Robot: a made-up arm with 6 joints.
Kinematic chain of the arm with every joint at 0, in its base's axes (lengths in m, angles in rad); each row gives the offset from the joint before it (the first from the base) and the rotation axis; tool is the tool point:
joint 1: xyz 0 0 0.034 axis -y
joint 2: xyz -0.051 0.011 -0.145 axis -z
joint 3: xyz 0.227 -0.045 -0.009 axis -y
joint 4: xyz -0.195 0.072 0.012 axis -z
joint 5: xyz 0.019 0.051 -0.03 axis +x
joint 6: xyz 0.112 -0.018 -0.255 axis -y
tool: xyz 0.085 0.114 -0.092
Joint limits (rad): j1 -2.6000..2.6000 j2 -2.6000..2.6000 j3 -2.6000..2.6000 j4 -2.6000..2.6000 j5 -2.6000..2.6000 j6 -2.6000..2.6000
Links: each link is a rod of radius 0.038 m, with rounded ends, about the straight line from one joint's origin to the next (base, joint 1, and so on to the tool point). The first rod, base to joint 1, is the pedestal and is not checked.
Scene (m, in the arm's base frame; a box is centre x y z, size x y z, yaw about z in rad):
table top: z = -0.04
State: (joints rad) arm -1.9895 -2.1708 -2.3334 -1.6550 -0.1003 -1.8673
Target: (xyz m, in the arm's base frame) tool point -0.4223 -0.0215 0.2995
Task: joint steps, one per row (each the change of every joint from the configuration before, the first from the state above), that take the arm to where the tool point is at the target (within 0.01 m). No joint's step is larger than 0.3 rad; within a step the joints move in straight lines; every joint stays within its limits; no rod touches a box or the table.
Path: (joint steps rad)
1: 0.0187 0.0205 0.2942 0.0207 -0.0689 0.0832
2: 0.0187 0.0206 0.2941 0.0207 -0.0690 0.0833
3: 0.0187 0.0205 0.2942 0.0207 -0.0689 0.0832
4: 0.0187 0.0205 0.2941 0.0207 -0.0689 0.0832
5: 0.0187 0.0206 0.2942 0.0207 -0.0690 0.0833
6: 0.0187 0.0205 0.2941 0.0207 -0.0689 0.0832
7: 0.0187 0.0205 0.2942 0.0207 -0.0689 0.0832

